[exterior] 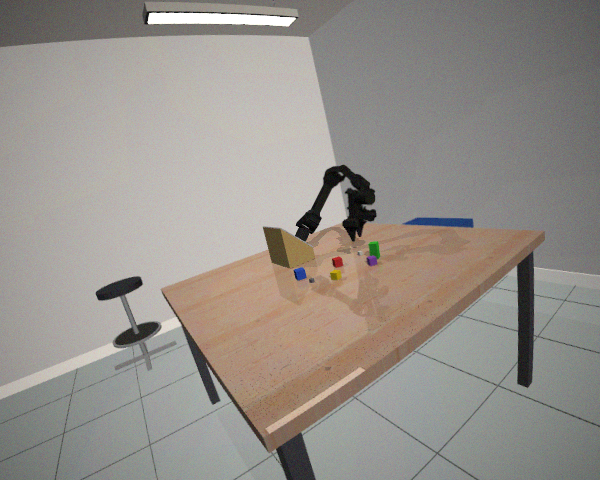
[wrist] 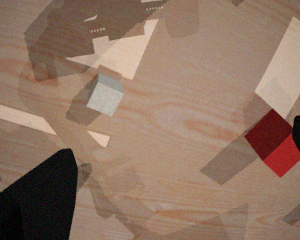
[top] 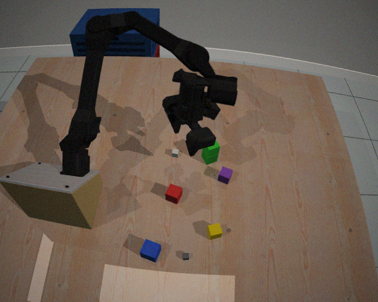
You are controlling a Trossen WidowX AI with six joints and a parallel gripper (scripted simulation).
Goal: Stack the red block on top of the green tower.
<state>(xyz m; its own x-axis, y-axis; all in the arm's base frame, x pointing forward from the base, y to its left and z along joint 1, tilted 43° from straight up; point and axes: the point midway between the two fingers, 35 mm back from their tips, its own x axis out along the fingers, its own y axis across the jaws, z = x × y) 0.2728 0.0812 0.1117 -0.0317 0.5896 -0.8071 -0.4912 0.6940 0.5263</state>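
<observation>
Now: the red block 2 cm behind my gripper tip, 12 cm to the right of it and 7 cm below it. Also, from my gripper tip: purple cube (12 cm ahead, 4 cm to the right, 7 cm below); then yellow cube (9 cm ahead, 22 cm to the right, 7 cm below); then blue cube (6 cm behind, 29 cm to the right, 7 cm below).
</observation>
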